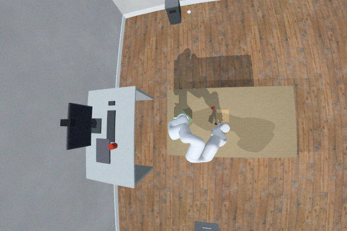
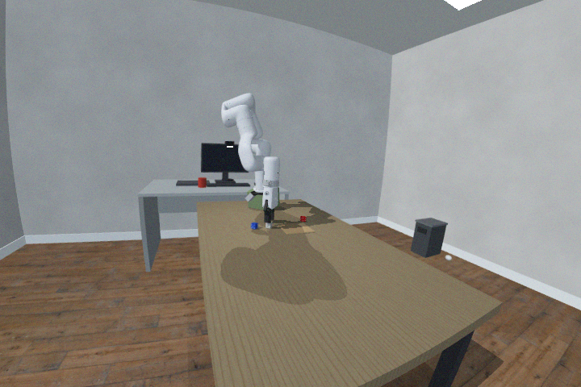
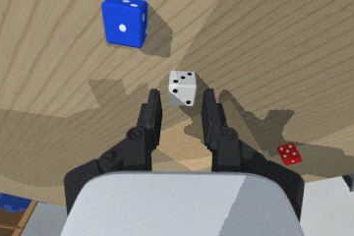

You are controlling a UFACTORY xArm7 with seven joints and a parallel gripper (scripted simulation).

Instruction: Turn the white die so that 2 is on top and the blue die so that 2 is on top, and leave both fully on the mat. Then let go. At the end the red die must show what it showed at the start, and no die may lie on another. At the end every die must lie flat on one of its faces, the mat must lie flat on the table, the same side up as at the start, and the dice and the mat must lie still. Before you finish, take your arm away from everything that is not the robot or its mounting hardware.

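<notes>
My gripper is now 4 cm above the white die. The rest, counted from my hand: red die (21 cm to the left, 8 cm behind, 4 cm below); then tan mat (13 cm to the left, 5 cm below, 3 cm ahead); then blue die (7 cm to the right, 4 cm below).
</notes>
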